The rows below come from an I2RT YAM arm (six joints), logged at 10 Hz.
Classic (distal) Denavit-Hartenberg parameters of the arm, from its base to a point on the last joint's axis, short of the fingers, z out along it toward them. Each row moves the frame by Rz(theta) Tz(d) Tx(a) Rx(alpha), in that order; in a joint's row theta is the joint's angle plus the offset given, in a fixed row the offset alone. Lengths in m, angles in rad.
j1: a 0.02; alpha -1.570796; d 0.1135; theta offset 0
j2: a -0.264; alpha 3.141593; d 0; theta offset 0
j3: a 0.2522; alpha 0; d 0; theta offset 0.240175
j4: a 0.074; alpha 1.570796; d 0; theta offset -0.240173
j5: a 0; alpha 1.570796; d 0; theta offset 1.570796
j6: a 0; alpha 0; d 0.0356; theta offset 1.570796
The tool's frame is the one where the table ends.
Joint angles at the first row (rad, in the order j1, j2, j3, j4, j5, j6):
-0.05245, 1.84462, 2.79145, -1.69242, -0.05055, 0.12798
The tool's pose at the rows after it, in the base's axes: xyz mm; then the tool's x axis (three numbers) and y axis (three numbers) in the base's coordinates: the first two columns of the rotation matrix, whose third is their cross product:
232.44 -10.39 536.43 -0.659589 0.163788 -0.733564 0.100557 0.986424 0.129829
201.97 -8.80 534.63 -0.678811 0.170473 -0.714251 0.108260 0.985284 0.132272
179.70 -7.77 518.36 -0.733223 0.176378 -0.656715 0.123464 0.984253 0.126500
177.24 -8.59 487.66 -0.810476 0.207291 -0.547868 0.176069 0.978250 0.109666
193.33 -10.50 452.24 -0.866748 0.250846 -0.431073 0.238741 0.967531 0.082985
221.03 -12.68 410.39 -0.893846 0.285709 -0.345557 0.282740 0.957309 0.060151
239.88 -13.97 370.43 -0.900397 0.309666 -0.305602 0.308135 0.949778 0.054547
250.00 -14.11 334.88 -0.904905 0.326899 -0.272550 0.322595 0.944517 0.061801
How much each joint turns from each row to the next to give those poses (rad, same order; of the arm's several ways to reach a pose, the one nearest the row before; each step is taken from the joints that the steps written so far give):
-0.00001, -0.12174, -0.10769, 0.00006, -0.00038, 0.00153
0.00002, -0.13271, -0.16012, -0.00005, 0.00040, 0.00573
-0.00002, -0.13006, -0.21017, -0.00039, 0.00380, 0.00304
-0.00037, -0.07823, -0.21749, 0.00041, 0.02480, 0.02671
0.00001, -0.01182, -0.17965, 0.02974, 0.02976, 0.04121
-0.00041, 0.02214, -0.17700, 0.10224, 0.01753, 0.03393
-0.00073, 0.00840, -0.16705, 0.13234, 0.00307, 0.02368
-0.00001, 0.00457, -0.14154, 0.11444, -0.01145, 0.01754

